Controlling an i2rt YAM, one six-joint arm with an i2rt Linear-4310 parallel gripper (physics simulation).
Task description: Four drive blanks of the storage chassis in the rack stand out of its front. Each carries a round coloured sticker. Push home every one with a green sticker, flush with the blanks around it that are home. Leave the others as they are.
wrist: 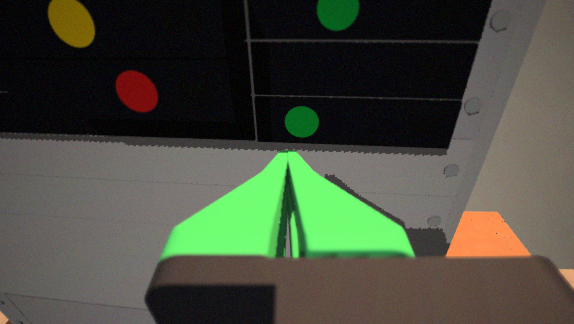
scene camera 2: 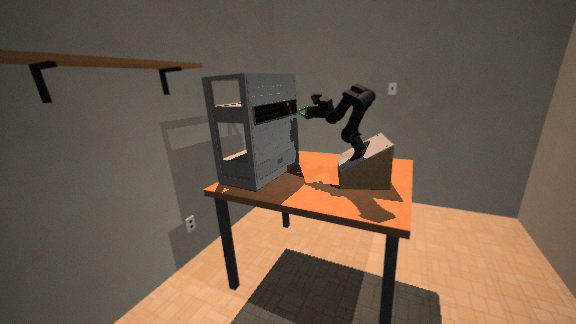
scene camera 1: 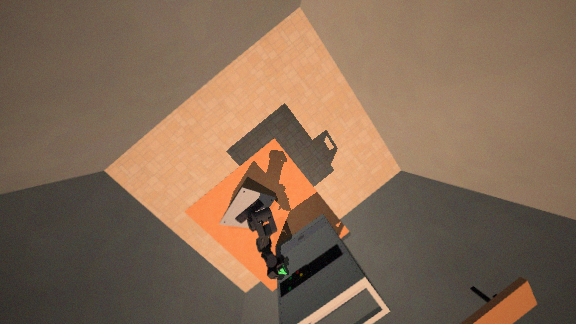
Labels:
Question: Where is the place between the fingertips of my gripper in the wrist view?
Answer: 287,162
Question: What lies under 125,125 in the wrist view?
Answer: A grey rack.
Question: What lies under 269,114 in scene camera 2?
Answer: A grey rack.

